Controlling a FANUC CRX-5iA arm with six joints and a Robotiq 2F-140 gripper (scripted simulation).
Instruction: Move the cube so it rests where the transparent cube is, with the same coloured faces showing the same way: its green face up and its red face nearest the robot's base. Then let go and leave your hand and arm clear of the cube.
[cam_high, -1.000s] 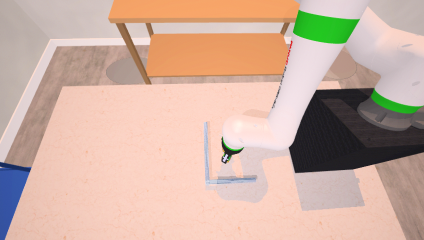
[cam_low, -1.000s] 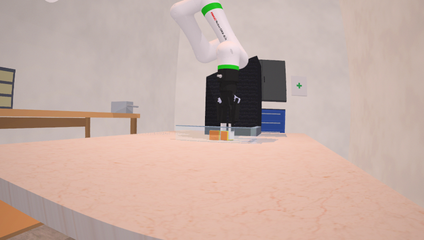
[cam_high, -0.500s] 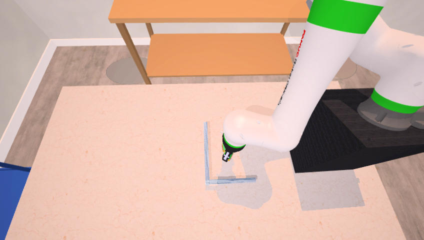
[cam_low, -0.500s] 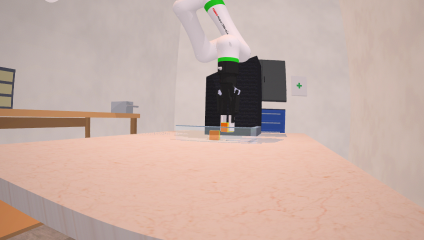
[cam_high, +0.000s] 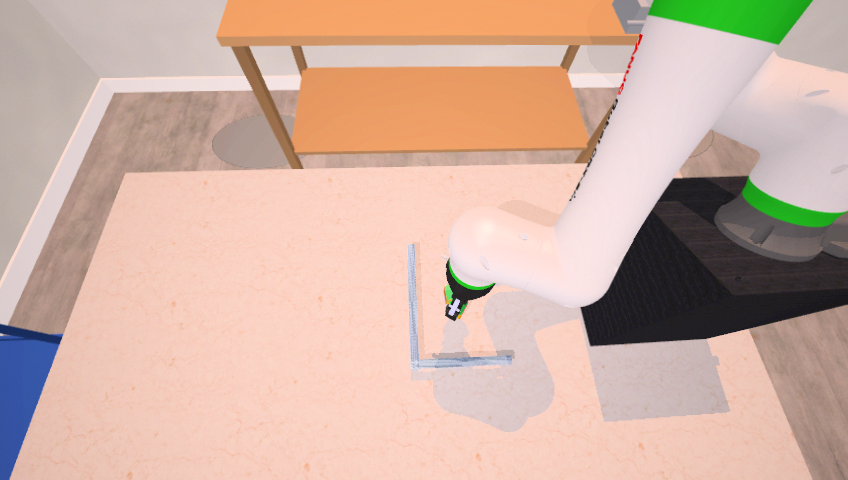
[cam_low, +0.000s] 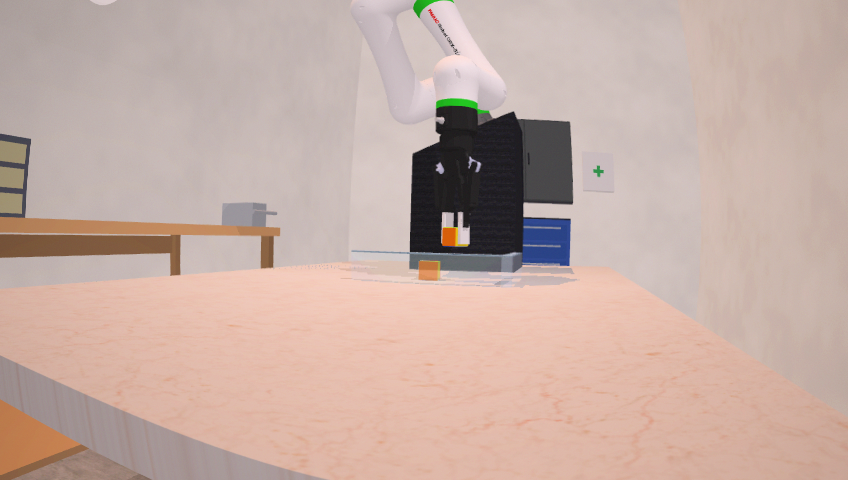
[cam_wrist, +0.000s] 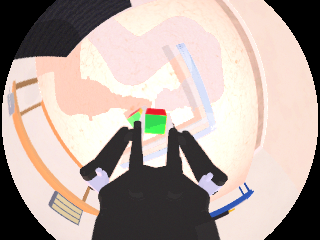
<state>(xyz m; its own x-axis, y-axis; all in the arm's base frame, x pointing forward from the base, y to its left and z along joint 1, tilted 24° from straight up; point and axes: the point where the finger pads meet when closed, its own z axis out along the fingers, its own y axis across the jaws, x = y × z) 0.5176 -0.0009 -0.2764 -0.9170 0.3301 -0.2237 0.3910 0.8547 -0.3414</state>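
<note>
The transparent cube lies 10 mm ahead of my hand, 50 mm to the right of it and 90 mm below it.
</note>
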